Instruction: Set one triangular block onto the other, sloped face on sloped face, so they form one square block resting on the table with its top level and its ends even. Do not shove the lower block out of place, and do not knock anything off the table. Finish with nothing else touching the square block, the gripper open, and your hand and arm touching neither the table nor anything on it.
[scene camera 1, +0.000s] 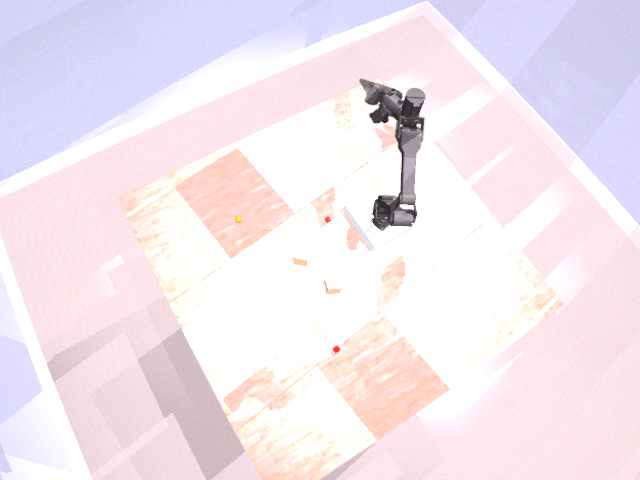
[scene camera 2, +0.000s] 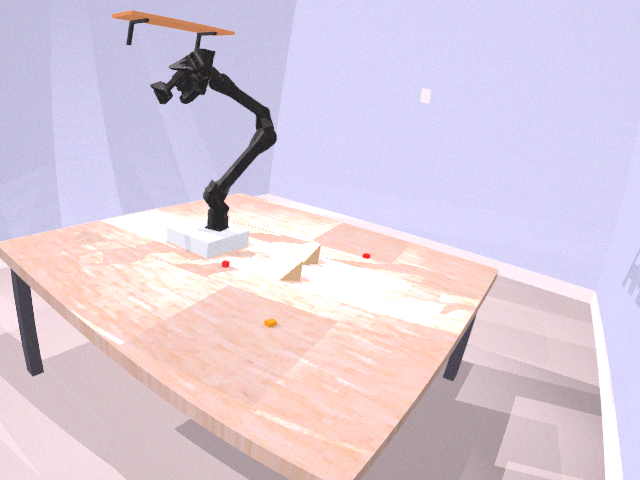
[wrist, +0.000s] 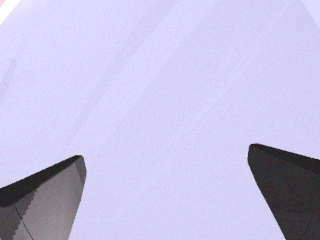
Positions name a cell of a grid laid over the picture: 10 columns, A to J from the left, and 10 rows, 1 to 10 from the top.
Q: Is the gripper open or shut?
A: Open.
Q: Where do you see the gripper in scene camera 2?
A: C2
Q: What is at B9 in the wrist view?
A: The gripper.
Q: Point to the gripper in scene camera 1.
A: At F2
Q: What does the gripper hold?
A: Nothing.
